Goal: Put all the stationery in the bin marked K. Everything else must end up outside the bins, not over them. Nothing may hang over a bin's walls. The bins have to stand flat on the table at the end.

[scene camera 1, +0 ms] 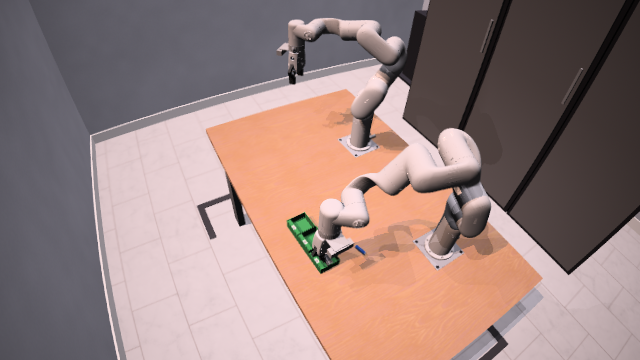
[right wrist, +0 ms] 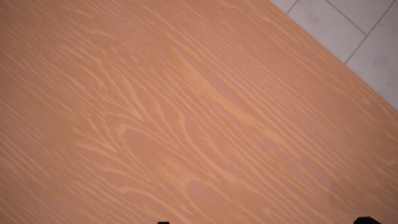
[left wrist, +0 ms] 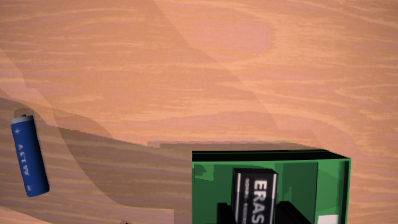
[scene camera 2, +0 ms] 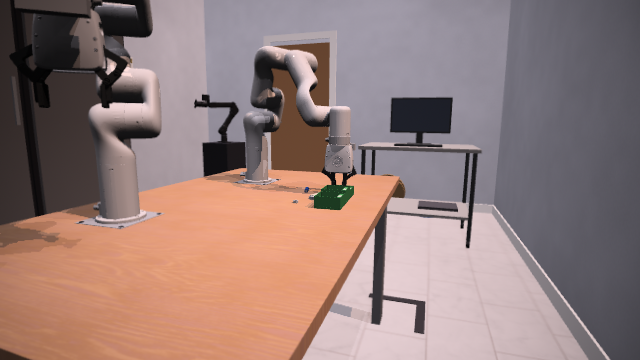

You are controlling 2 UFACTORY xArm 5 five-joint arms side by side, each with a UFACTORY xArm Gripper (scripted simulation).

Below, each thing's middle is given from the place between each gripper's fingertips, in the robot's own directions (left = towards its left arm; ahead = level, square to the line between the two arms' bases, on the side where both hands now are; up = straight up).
My left gripper is now 8 cm to the left of the three joined green bins (scene camera 1: 301, 225), 2 cm short of it and 1 cm above it. From my left hand the other things lie so: blue battery (left wrist: 27, 146) 14 cm behind, 3 cm below, 2 cm to the left.
Now: right hand (scene camera 2: 76, 108) 71 cm to the right of the three joined green bins, 28 cm above it and 22 cm short of it. The rest, counted from my right hand: blue battery (81 cm to the left, 29 cm below, 6 cm ahead).
